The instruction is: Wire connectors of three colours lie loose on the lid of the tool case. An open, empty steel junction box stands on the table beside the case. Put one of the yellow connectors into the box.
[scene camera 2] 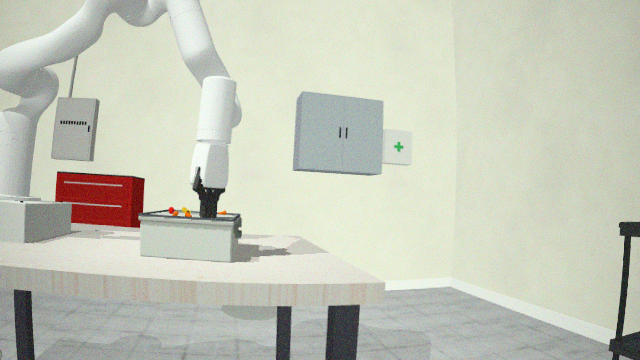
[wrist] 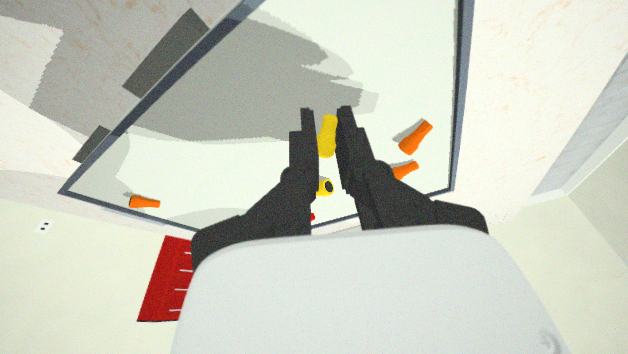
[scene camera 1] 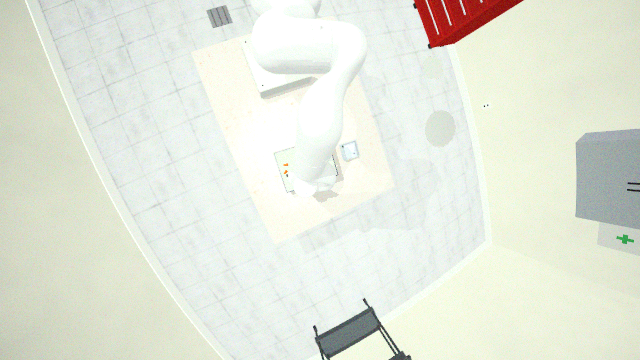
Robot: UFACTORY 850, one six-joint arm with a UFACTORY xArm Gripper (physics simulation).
Labels:
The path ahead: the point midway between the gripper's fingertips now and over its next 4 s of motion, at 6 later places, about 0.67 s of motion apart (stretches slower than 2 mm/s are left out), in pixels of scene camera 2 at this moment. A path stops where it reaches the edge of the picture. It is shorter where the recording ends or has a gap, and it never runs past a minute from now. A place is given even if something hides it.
My gripper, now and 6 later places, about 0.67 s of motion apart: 207, 217; 215, 189; 227, 189; 224, 220; 225, 219; 227, 181; 214, 218

